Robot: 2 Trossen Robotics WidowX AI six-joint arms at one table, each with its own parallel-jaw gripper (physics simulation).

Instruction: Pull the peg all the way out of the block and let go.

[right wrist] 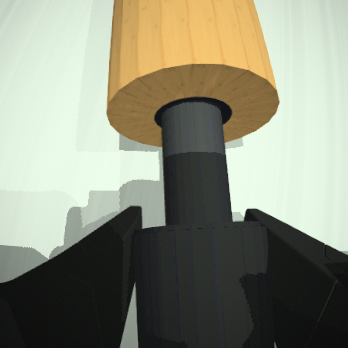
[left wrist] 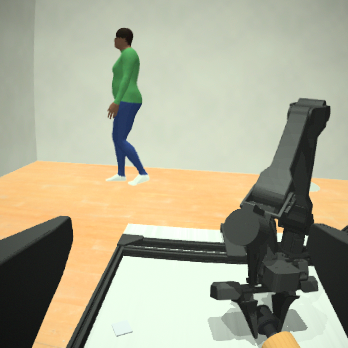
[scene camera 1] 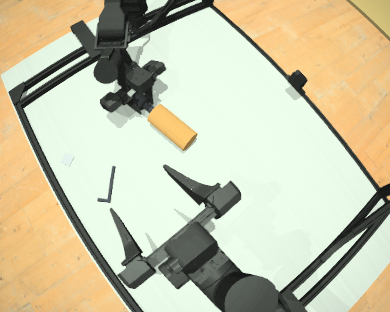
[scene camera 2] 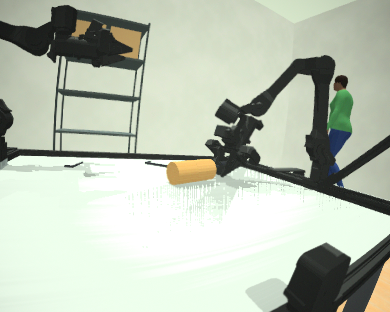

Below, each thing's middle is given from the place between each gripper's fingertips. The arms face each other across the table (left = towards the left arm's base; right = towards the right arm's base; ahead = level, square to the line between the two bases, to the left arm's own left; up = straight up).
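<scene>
Dark peg [right wrist: 201,272]: 310 mm below my left hand, 270 mm to the right of it, 80 mm behind it. My left hand: 310 mm above the wooden cylinder block [scene camera 1: 161,118], 120 mm past it, 210 mm to the left of it.
Wooden cylinder block, from my right hand: 8 cm to the left, 5 cm behind, 2 cm above. Dark peg: 2 cm to the left of my right hand, 2 cm above it, 1 cm behind it.
</scene>
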